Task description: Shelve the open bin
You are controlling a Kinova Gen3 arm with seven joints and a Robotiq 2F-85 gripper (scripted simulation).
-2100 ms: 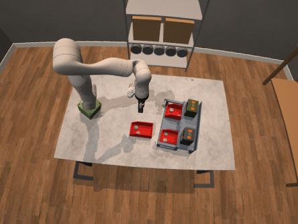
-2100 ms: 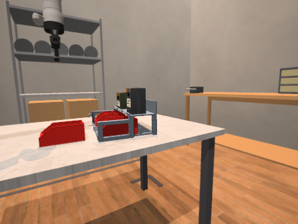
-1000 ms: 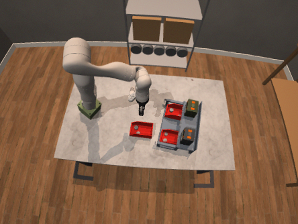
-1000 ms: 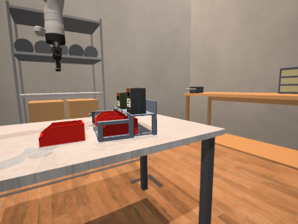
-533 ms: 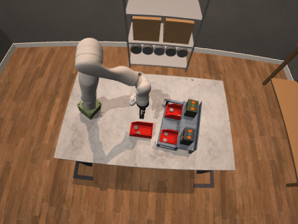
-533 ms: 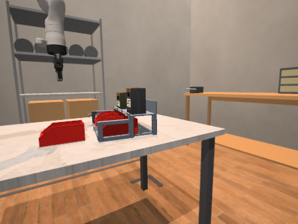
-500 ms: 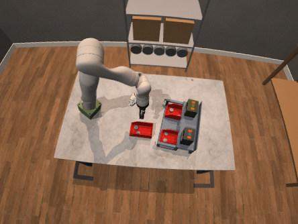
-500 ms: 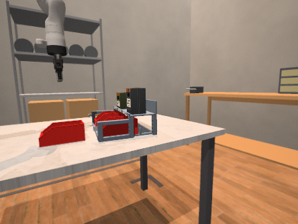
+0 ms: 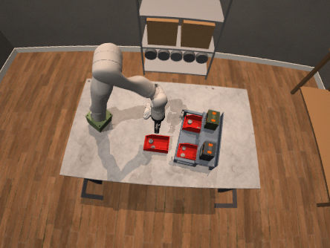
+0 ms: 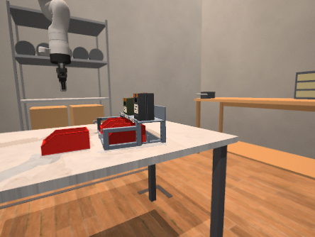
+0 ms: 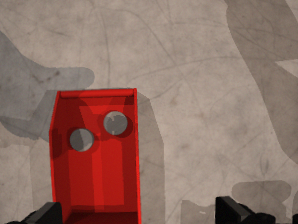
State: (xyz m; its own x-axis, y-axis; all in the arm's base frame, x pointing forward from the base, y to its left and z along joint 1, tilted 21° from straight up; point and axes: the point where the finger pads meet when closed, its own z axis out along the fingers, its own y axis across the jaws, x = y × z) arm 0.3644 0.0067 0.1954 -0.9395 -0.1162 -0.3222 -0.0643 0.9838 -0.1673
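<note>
My hand is 20 mm past the grey round part, 80 mm to the left of it and 230 mm above it. The rest, counted from my hand: black tool case 330 mm ahead, 80 mm to the right, 80 mm below; then grey shelf 270 mm ahead, 40 mm to the left, 170 mm below.
</note>
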